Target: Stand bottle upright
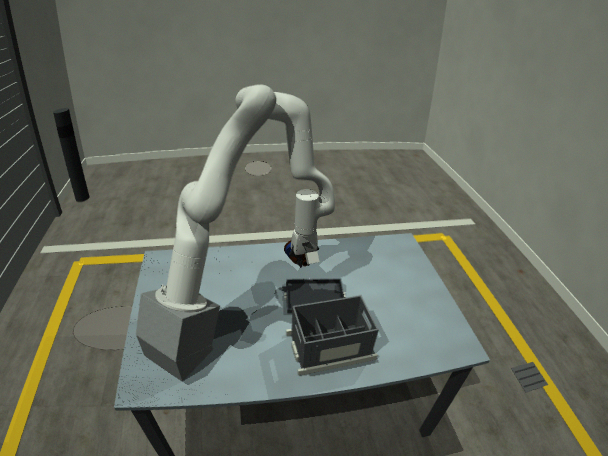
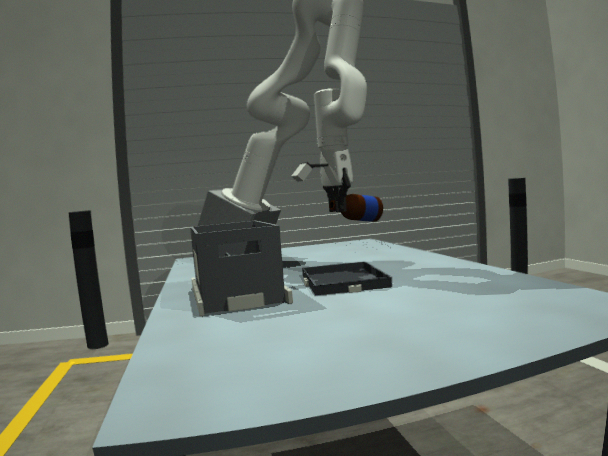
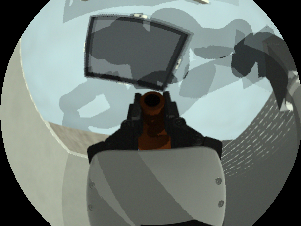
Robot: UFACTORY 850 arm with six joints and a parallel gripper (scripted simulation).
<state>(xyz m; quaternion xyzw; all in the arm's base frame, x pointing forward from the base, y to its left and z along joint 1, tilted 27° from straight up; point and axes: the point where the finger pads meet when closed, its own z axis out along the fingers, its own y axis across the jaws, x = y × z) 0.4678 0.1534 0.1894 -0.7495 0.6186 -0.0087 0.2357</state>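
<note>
Now: the bottle 10 mm behind my hand, 50 mm to the left of it and 10 mm below it. Also, from my hand: crate (70 mm ahead, 300 mm to the right, 120 mm below); then tray (60 mm ahead, 20 mm to the right, 190 mm below).
</note>
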